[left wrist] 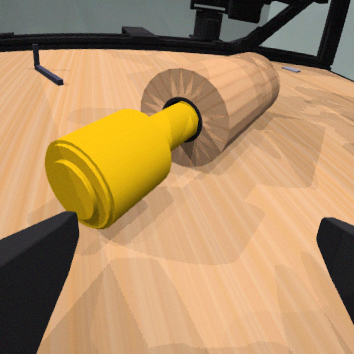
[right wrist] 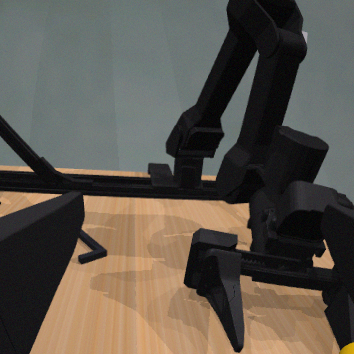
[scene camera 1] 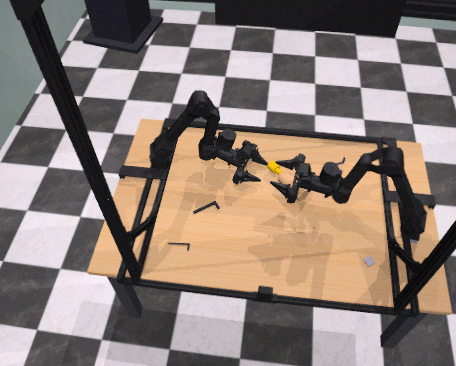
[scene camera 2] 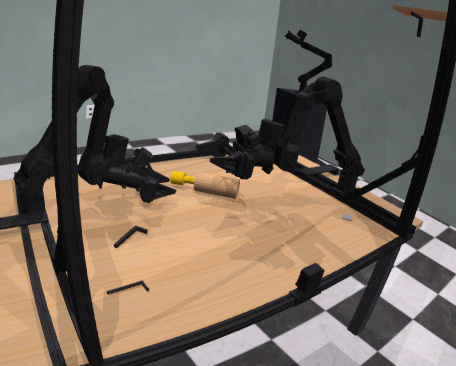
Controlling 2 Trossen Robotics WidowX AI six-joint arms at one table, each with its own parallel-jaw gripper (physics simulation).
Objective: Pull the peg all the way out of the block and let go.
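Places are measured from the left arm's base along level axes (x ahead, y left, z up), in metres.
Where they show: left gripper, fingertip midpoint: (left wrist: 202, 227) (scene camera 1: 264, 172) (scene camera 2: 172, 185); right gripper, fingertip midpoint: (right wrist: 207, 211) (scene camera 1: 272, 171) (scene camera 2: 202, 153); left arm's base, origin of the base link: (right wrist: 186, 184) (scene camera 1: 160, 165) (scene camera 2: 31, 210); right arm's base, origin of the base link: (left wrist: 205, 39) (scene camera 1: 410, 231) (scene camera 2: 346, 187).
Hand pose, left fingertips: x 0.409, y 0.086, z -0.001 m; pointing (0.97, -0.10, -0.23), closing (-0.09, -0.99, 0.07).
Note:
Each offset is from my left fingertips to the centre of the thing. "spot": to the spot under its first point.
The yellow peg @[dx +0.062, dy +0.009, dz +0.008 m] (scene camera 1: 273, 167) (scene camera 2: 178, 178) (left wrist: 112, 162) lies level, with its thick head outside and its narrower neck in the black-rimmed hole of the round wooden block @[dx +0.121, dy -0.035, dz +0.009 m] (scene camera 1: 286, 178) (scene camera 2: 215, 185) (left wrist: 245, 90). The block lies on its side on the table. My left gripper (scene camera 1: 263, 171) (scene camera 2: 171, 185) (left wrist: 202, 227) is open and empty. In the left wrist view the peg's head is ahead of it, nearer its left-hand finger in the picture. My right gripper (scene camera 1: 275, 173) (scene camera 2: 205, 153) (right wrist: 207, 211) is open and empty, above the block's area. A corner of the peg's head shows in the right wrist view.
Two black L-shaped keys lie on the table: one @[dx -0.165, dy -0.223, dz -0.015 m] (scene camera 1: 204, 207) (scene camera 2: 125, 237) nearer the arms, the other @[dx -0.208, dy -0.398, dz -0.016 m] (scene camera 1: 177, 244) (scene camera 2: 125, 287) nearer the front. A grey square @[spot: dx +0.443, dy -0.259, dz -0.016 m] (scene camera 1: 369, 261) (scene camera 2: 347, 217) (left wrist: 291, 69) lies at the right. A small black box @[spot: dx +0.131, dy -0.498, dz +0.034 m] (scene camera 1: 265, 293) (scene camera 2: 310, 277) sits on the front rail.

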